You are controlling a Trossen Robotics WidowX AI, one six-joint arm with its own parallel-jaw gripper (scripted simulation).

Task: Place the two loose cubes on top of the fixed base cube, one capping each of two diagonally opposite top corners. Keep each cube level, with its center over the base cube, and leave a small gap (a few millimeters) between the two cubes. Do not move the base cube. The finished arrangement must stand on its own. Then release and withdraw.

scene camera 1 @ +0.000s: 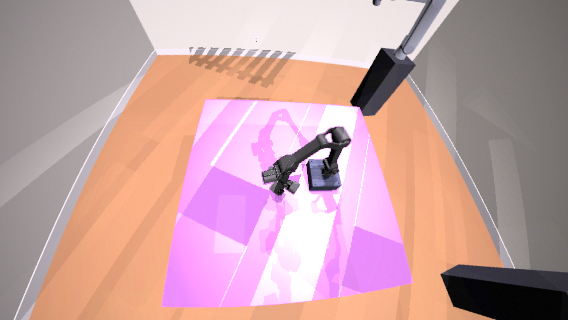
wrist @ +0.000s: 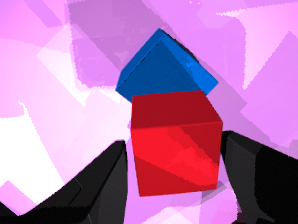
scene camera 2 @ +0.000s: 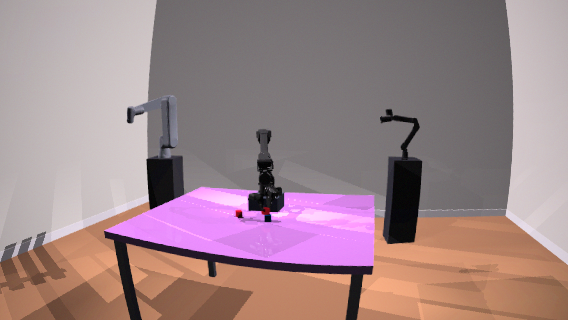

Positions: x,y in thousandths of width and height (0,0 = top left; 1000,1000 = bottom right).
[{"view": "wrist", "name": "gripper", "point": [586,650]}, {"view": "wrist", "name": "blue base cube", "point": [545,292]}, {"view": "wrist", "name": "red cube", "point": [592,609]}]
